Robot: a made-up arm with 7 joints. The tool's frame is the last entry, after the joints.
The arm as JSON. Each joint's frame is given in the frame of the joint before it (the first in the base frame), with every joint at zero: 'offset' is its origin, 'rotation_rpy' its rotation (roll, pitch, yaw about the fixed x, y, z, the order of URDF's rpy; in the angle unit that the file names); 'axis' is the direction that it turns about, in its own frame. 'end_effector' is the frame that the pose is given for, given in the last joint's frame.
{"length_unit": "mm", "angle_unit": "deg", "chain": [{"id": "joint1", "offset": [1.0, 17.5, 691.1], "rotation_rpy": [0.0, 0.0, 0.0], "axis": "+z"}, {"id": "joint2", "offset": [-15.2, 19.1, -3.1], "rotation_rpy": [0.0, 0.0, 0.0], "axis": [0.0, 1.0, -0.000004]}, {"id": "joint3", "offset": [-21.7, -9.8, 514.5], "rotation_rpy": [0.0, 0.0, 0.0], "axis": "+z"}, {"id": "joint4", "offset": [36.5, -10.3, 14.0], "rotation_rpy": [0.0, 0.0, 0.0], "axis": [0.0, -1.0, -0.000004]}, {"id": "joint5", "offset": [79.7, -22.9, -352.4], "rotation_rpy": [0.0, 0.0, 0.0], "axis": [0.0, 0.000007, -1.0]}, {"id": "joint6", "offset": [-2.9, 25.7, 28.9], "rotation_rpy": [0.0, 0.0, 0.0], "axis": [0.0, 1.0, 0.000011]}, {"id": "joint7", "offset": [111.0, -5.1, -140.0], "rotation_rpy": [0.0, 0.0, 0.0], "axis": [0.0, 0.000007, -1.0]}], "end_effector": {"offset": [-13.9, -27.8, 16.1], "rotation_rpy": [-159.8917, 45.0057, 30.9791]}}
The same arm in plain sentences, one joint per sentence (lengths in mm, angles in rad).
The arm has seven revolute joints in a row. What follows holds with every joint at zero, and every direction is one of the base frame's.
Joint 1 is mounted 1 mm along +x and 17.5 mm along +y and 691.1 mm along +z from the base frame's origin and rotates about +z.
Joint 2 is mounted 15.2 mm along -x and 19.1 mm along +y and 3.1 mm along -z from joint 1 and rotates about +y.
Joint 3 is mounted 21.7 mm along -x and 9.8 mm along -y and 514.5 mm along +z from joint 2 and rotates about +z.
Joint 4 is mounted 36.5 mm along +x and 10.3 mm along -y and 14 mm along +z from joint 3 and rotates about -y.
Joint 5 is mounted 79.7 mm along +x and 22.9 mm along -y and 352.4 mm along -z from joint 4 and rotates about -z.
Joint 6 is mounted 2.9 mm along -x and 25.7 mm along +y and 28.9 mm along +z from joint 5 and rotates about +y.
Joint 7 is mounted 111 mm along +x and 5.1 mm along -y and 140 mm along -z from joint 6 and rotates about -z.
The tool frame, which is the frame that the pose is given for, is mounted 13.9 mm along -x and 27.8 mm along -y and 16.1 mm along +z from joint 7; its axes are the base frame's turned by roll -2.7906, pitch 0.7855 and yaw 0.5407 rad (as in URDF: about the fixed x, then y, then z).

